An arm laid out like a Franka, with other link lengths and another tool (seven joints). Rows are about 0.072 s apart.
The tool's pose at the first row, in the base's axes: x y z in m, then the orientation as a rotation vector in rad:
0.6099 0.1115 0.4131 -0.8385 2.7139 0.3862
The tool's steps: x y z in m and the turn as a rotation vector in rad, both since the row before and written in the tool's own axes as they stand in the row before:
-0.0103 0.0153 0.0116 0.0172 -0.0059 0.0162
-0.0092 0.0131 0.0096 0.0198 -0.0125 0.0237
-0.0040 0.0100 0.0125 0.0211 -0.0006 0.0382
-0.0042 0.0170 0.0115 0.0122 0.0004 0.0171
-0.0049 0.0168 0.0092 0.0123 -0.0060 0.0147
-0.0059 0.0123 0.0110 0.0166 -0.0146 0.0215
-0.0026 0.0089 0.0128 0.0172 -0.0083 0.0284
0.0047 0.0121 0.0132 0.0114 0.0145 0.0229
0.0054 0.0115 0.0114 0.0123 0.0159 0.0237
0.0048 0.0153 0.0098 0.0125 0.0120 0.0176
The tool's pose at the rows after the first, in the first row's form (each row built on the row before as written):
0.6113 0.1327 0.4084 -0.8100 2.7163 0.3677
0.6132 0.1509 0.4047 -0.7683 2.7157 0.3493
0.6137 0.1649 0.3960 -0.7113 2.7321 0.3288
0.6112 0.1846 0.3892 -0.6852 2.7396 0.3156
0.6093 0.2037 0.3846 -0.6601 2.7398 0.3034
0.6112 0.2198 0.3780 -0.6220 2.7341 0.2889
0.6128 0.2320 0.3681 -0.5765 2.7365 0.2738
0.6073 0.2445 0.3556 -0.5465 2.7583 0.2604
0.6011 0.2558 0.3444 -0.5152 2.7814 0.2455
0.5937 0.2705 0.3353 -0.4910 2.7984 0.2295

